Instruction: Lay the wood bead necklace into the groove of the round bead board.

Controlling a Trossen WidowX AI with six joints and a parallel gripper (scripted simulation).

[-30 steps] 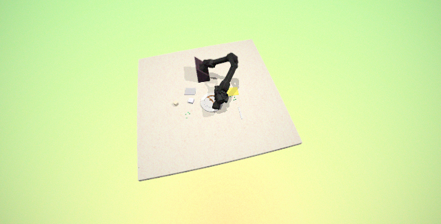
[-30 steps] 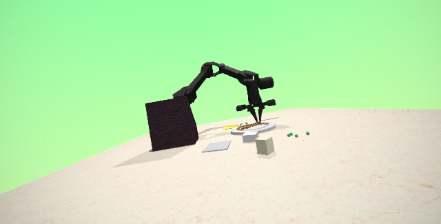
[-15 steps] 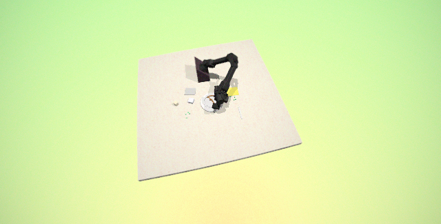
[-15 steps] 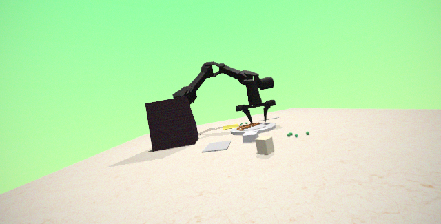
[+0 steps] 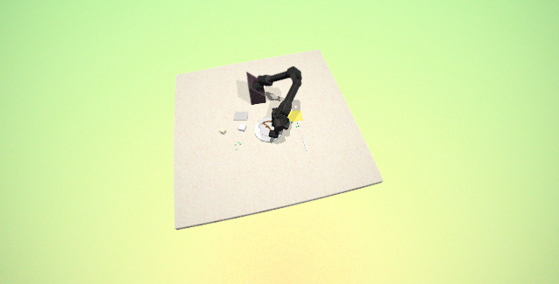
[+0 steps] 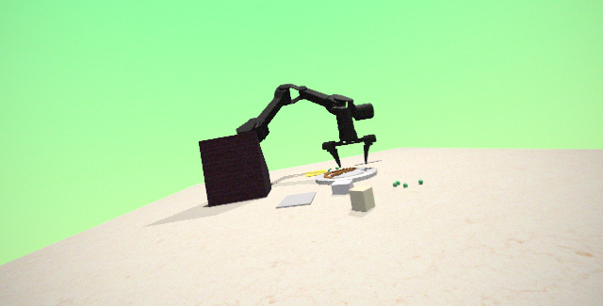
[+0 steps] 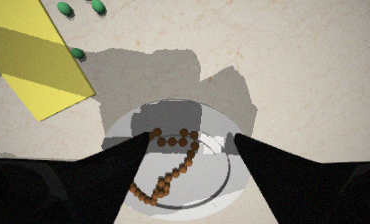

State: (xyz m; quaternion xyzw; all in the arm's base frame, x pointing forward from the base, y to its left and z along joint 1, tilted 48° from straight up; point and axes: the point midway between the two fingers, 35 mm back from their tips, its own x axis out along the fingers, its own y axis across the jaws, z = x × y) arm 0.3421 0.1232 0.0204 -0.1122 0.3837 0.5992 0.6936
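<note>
The round white bead board lies 4 cm behind my gripper tip, 5 cm to the right of it and 1 cm below it. Round my gripper tip: thin white strip 11 cm ahead, 17 cm to the left, 2 cm below; yellow card 13 cm behind, 14 cm to the left, 2 cm below; grey flat plate 20 cm behind, 23 cm to the right, 2 cm below.
</note>
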